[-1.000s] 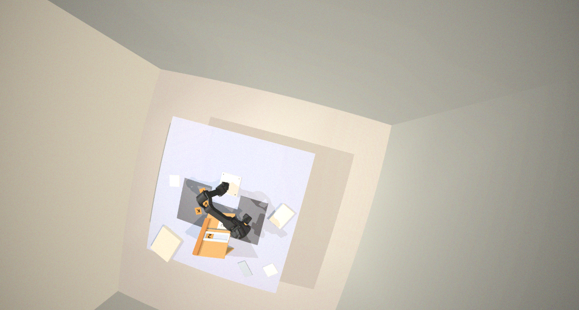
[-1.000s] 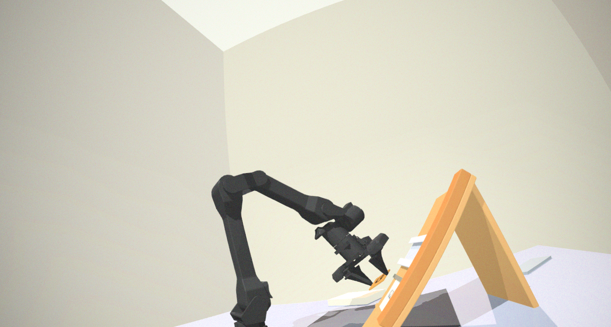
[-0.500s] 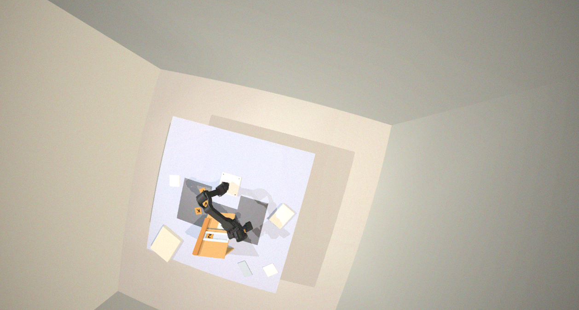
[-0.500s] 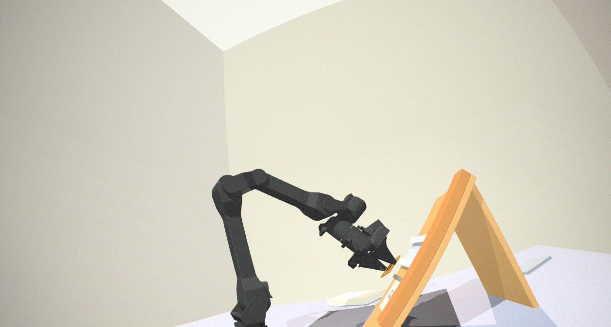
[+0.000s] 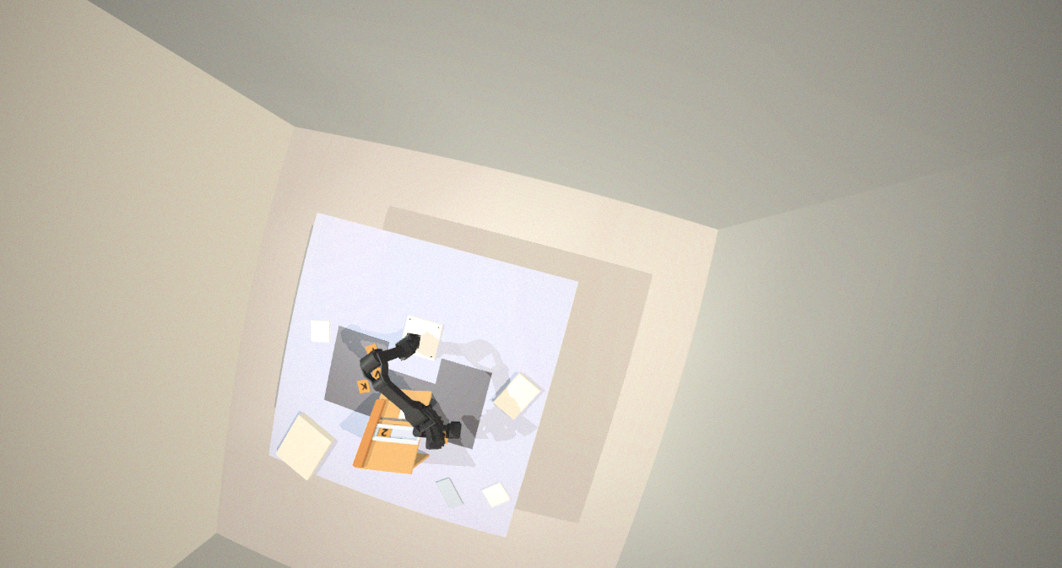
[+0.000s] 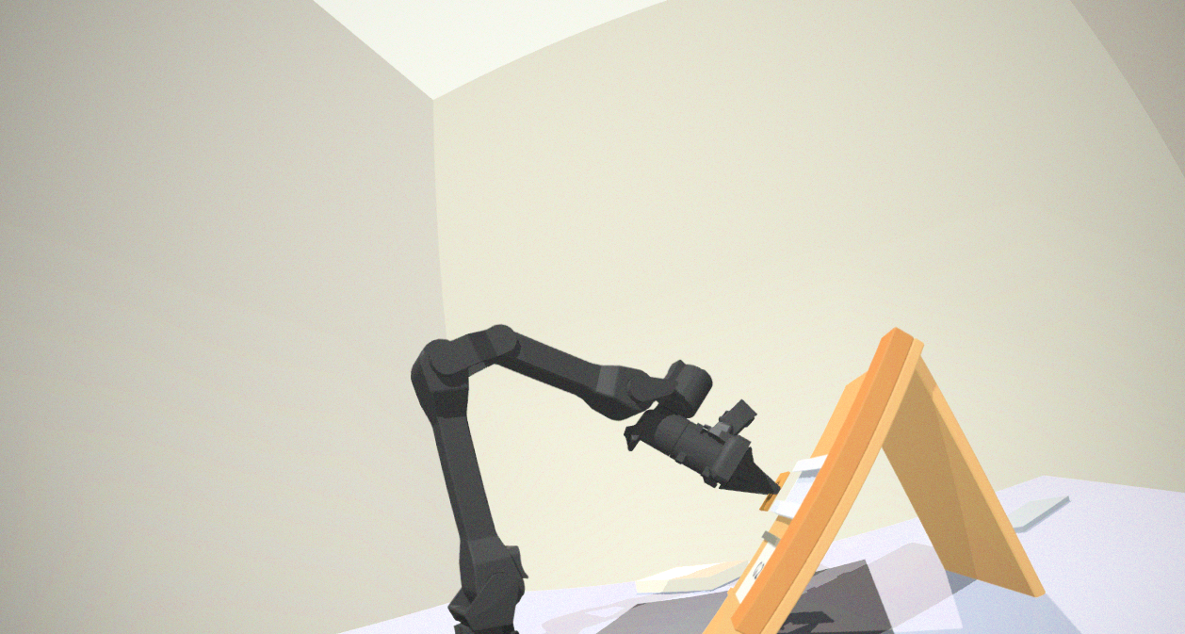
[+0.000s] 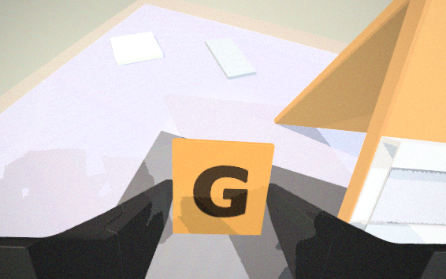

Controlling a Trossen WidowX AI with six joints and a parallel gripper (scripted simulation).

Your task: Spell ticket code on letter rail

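Right now my gripper tip is 180 mm to the left of the white ticket, 70 mm above it and 30 mm past it. From my gripper tip the other things lie so: grey slab: 380 mm ahead, 150 mm below, 30 mm to the left; grey mat: 240 mm to the right, 160 mm below, 140 mm behind.
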